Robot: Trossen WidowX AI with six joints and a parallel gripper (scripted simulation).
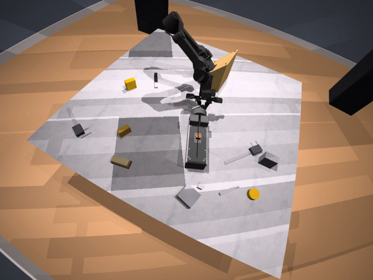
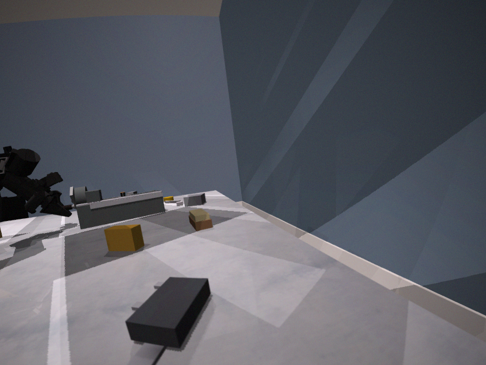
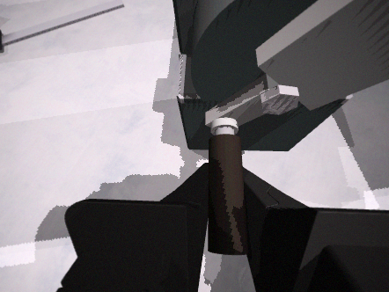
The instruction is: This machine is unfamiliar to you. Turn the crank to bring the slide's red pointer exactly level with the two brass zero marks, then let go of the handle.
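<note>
My gripper tip is 2 cm past the dark brown crank handle, 1 cm to the left of it and 3 cm below it. From my gripper tip the other things lie so: tan block 42 cm ahead, 19 cm to the right, 2 cm below; yellow cube 2 cm ahead, 46 cm to the right, 1 cm below; red pointer 16 cm ahead, 5 cm to the left, 4 cm above.
</note>
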